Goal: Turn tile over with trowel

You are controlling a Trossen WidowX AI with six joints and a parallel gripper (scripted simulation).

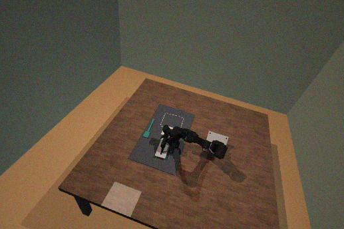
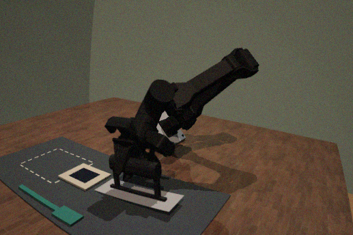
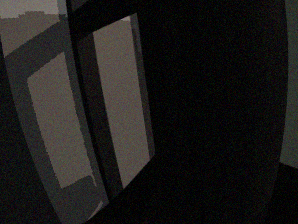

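The grey mat is 12 cm to the right of my gripper tip and 8 cm below it. Also, from my gripper tip: green trowel: 14 cm ahead, 9 cm to the right, 5 cm below; then tan tile: 1 cm behind, 14 cm to the right, 5 cm below.
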